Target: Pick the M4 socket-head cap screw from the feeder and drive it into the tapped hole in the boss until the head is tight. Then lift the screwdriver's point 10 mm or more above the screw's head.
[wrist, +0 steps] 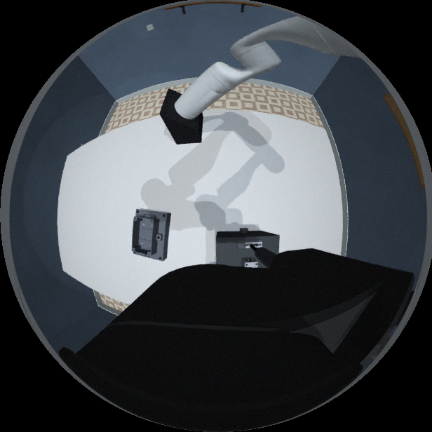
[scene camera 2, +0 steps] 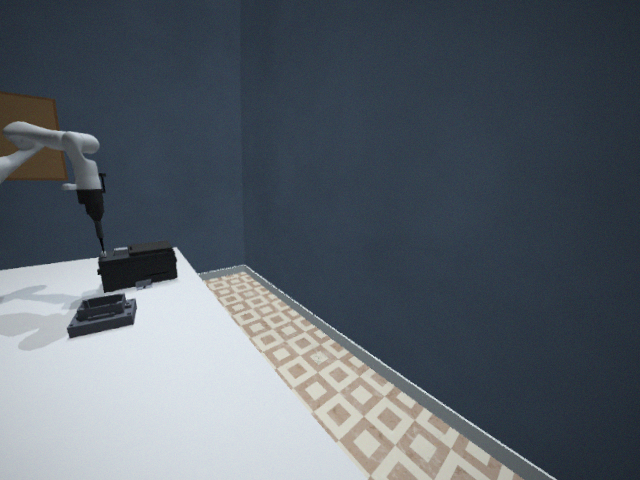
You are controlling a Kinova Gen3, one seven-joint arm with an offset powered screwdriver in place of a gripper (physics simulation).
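The black box-shaped feeder (scene camera 2: 138, 270) (wrist: 227, 254) stands near the far end of the table. My screwdriver (scene camera 2: 103, 251) (wrist: 253, 246) points down, with its thin tip at the small light pick-up plate on the feeder's top. Whether the tip touches there is too small to tell. The screw cannot be made out at the tip, and I cannot tell whether the bit holds it. The dark grey housing (scene camera 2: 100, 324) (wrist: 164, 221) lies flat on the table, apart from the feeder. A small boss with a hole (wrist: 159, 237) shows beside its raised rectangular wall.
The white table (scene camera 2: 170, 392) (wrist: 110, 175) carries both things. A small grey piece (scene camera 2: 143, 283) sits at the feeder's foot. The arm's black base (wrist: 185, 131) stands at the table's edge in the wrist view. The black tool body (wrist: 240, 305) hides much of the lower wrist view.
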